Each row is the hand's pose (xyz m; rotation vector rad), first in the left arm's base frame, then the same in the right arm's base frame.
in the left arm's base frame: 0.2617 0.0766 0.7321 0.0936 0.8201 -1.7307
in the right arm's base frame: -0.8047 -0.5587 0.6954 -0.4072 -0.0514 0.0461
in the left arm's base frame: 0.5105 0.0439 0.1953 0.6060 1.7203 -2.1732
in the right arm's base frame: -0.6130 -0.2315 0.2401 -0.5024 0.6938 -0.7020
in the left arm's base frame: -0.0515 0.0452 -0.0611 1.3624 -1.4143 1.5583
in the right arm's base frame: -0.2717 -0.7083 0.0459 -1.3804 -0.4322 -1.9819
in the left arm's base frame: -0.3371 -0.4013 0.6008 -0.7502 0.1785 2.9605
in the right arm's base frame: -0.1353 -0.9199 0.8557 0.8306 0.0316 -1.0419
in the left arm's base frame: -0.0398 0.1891 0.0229 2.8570 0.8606 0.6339
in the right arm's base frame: -0.4298 -0.7621 0.0437 0.6505 2.7903 0.8871
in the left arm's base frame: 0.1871 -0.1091 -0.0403 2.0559 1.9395 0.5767
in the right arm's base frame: -0.2533 -0.4372 0.1316 -0.6458 2.6452 0.6979
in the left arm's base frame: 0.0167 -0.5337 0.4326 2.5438 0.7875 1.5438
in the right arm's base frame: -0.0863 -0.5200 0.7626 -0.3373 -2.4573 -1.1777
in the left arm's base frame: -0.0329 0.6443 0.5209 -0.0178 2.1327 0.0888
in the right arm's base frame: -1.0319 -0.9972 0.2373 -2.0093 0.9123 0.6586
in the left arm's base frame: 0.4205 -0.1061 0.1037 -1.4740 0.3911 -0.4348
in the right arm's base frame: -0.4162 -0.2465 0.2426 -1.3995 -1.5292 0.7276
